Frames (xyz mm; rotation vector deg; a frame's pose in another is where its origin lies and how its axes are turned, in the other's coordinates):
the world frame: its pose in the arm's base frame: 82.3 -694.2 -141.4 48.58 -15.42 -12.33
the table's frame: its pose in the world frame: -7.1 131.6 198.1 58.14 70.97 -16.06
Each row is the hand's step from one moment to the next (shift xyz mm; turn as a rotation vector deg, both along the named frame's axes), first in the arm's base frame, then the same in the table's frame.
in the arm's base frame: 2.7 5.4 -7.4 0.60 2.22 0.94
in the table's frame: 7.5 -5.7 1.6 1.76 0.69 -1.61
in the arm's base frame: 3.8 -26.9 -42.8 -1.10 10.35 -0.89
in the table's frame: -6.5 -28.7 41.3 7.03 -3.20 -7.03
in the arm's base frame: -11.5 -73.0 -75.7 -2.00 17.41 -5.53
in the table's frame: -41.6 -55.7 79.8 12.73 -8.80 -9.90
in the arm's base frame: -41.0 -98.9 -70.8 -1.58 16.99 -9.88
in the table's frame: -80.5 -62.5 78.0 13.78 -12.12 -7.22
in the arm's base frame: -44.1 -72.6 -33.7 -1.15 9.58 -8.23
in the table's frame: -72.6 -38.1 40.4 8.26 -9.18 -2.89
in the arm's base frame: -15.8 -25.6 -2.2 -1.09 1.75 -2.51
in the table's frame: -28.2 -5.5 9.3 1.20 -2.98 -0.52
